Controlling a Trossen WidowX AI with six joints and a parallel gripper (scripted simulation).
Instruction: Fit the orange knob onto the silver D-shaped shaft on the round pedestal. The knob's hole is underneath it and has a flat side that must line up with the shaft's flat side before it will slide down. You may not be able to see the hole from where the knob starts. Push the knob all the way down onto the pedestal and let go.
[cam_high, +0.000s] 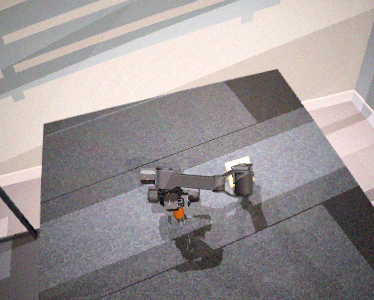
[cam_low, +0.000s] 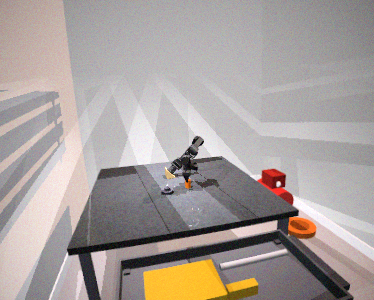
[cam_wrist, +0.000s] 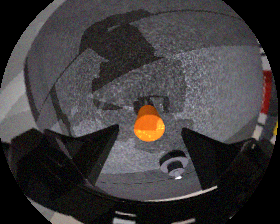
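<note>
Right now the orange knob is 1 cm below my gripper tip. The rest, counted from my gripper tip: dark round pedestal 16 cm to the right, 4 cm ahead, 3 cm below.
</note>
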